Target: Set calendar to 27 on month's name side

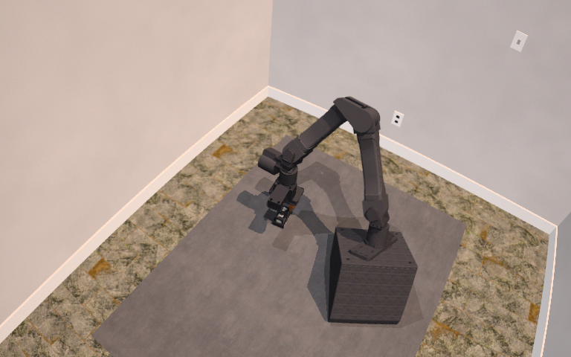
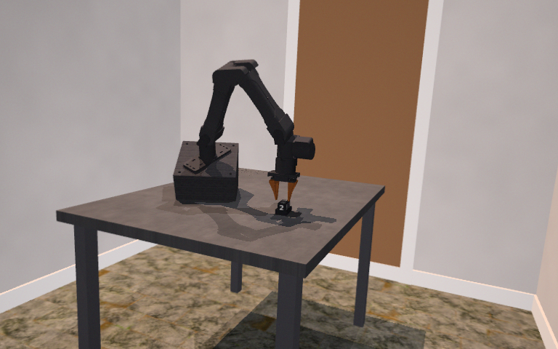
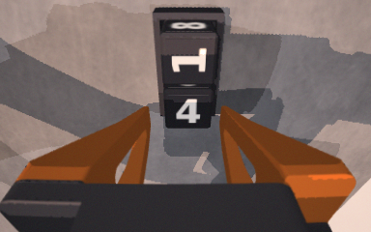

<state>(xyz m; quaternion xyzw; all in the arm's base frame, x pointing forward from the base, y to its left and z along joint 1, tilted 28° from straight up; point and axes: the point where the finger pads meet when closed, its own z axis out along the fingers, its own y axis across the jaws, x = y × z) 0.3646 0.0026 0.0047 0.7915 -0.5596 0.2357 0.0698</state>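
My gripper is now 30 mm above the black cube. Round my hand: black digit cube: 10 mm behind, 30 mm to the left, 30 mm below; then black tray: 10 mm to the left, 50 mm below.
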